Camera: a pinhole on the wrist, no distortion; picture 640 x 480 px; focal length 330.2 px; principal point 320.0 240.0 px. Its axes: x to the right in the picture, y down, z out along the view. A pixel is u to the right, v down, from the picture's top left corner.
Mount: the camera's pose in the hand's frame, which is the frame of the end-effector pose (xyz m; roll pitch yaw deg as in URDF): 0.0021 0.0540 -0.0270 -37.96 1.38 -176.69
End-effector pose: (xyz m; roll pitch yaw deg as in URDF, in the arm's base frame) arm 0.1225 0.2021 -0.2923 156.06 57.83 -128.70
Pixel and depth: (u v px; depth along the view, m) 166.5 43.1 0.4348
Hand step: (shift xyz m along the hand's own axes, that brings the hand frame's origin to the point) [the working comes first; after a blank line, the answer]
In the camera's frame: -0.2021 -0.2593 0.4348

0.1954 0.0020 0.4800
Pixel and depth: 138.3 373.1 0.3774
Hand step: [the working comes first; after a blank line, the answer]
In the camera's frame: -0.2077 0.1521 0.3774

0.2248 -0.2858 0.1819
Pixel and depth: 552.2 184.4 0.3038
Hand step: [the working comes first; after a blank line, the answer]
In the camera's frame: 0.2136 -0.0512 0.3038

-0.2092 -0.1050 0.2388
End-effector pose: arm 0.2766 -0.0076 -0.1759 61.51 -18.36 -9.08
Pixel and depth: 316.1 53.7 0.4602
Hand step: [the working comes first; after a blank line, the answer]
In the camera's frame: -0.0054 -0.2596 0.4602

-0.0005 -0.0246 0.4955
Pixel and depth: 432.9 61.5 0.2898
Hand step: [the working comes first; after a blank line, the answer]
In the camera's frame: 0.0991 -0.1567 0.2898

-0.1014 -0.0068 0.2954
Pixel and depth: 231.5 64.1 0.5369
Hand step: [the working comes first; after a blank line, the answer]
In the camera's frame: -0.1439 -0.2860 0.5369

0.1374 -0.0431 0.5755
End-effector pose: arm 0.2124 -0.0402 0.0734 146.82 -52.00 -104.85
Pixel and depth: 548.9 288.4 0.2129
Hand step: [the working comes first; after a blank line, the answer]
In the camera's frame: 0.1476 0.0312 0.2129

-0.1398 -0.1100 0.1181
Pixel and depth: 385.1 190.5 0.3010
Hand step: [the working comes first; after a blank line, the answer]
In the camera's frame: 0.0593 -0.0451 0.3010

-0.0549 -0.0991 0.2366
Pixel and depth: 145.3 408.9 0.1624
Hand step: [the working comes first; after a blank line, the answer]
In the camera's frame: -0.0859 0.0831 0.1624

0.0956 -0.1063 0.0520
